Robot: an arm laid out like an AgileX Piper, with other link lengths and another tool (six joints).
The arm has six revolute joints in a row. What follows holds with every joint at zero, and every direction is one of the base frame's.
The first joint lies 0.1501 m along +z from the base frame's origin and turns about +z.
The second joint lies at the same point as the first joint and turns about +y.
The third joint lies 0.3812 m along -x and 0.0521 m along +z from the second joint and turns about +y.
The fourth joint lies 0.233 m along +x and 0.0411 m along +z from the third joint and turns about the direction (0.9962, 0, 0.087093).
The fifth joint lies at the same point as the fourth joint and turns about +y.
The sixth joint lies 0.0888 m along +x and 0.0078 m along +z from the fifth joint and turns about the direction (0.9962, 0, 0.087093).
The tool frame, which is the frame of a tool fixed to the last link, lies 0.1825 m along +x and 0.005 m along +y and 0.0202 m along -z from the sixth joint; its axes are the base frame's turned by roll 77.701, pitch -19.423 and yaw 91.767 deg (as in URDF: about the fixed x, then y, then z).
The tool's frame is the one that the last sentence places.
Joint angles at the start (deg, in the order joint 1, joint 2, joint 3, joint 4, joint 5, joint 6):
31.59 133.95 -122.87 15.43 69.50 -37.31
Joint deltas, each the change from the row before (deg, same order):
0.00 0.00 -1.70 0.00 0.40 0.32
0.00 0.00 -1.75 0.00 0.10 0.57
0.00 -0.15 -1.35 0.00 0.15 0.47
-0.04 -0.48 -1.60 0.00 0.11 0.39
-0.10 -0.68 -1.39 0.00 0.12 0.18
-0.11 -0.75 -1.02 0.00 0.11 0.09
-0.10 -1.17 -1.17 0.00 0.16 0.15
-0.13 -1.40 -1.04 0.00 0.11 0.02
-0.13 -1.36 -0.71 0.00 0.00 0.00
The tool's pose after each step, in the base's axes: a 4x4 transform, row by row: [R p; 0 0 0 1], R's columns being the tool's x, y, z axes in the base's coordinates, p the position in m. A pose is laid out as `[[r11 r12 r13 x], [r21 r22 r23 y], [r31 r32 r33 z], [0 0 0 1]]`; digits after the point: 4 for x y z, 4 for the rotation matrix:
[[-0.7257 0.6629 0.1842 0.4674], [0.6653 0.6079 0.4334 0.3498], [0.1753 0.4371 -0.8822 0.1280], [0 0 0 1]]
[[-0.7235 0.6588 0.2064 0.4734], [0.6688 0.5948 0.4460 0.3539], [0.1710 0.4607 -0.8709 0.1366], [0 0 0 1]]
[[-0.7218 0.6548 0.2243 0.4775], [0.6715 0.5840 0.4562 0.3568], [0.1677 0.4799 -0.8612 0.1449], [0 0 0 1]]
[[-0.7219 0.6452 0.2500 0.4828], [0.6729 0.5704 0.4710 0.3598], [0.1613 0.5083 -0.8460 0.1581], [0 0 0 1]]
[[-0.7236 0.6330 0.2752 0.4874], [0.6729 0.5582 0.4853 0.3616], [0.1536 0.5364 -0.8299 0.1725], [0 0 0 1]]
[[-0.7253 0.6213 0.2965 0.4906], [0.6726 0.5480 0.4972 0.3623], [0.1464 0.5601 -0.8154 0.1858], [0 0 0 1]]
[[-0.7276 0.6049 0.3235 0.4933], [0.6721 0.5343 0.5126 0.3628], [0.1372 0.5904 -0.7953 0.2045], [0 0 0 1]]
[[-0.7308 0.5850 0.3518 0.4953], [0.6709 0.5203 0.5285 0.3625], [0.1261 0.6222 -0.7726 0.2251], [0 0 0 1]]
[[-0.7330 0.5664 0.3766 0.4964], [0.6703 0.5071 0.5418 0.3615], [0.1159 0.6496 -0.7514 0.2438], [0 0 0 1]]

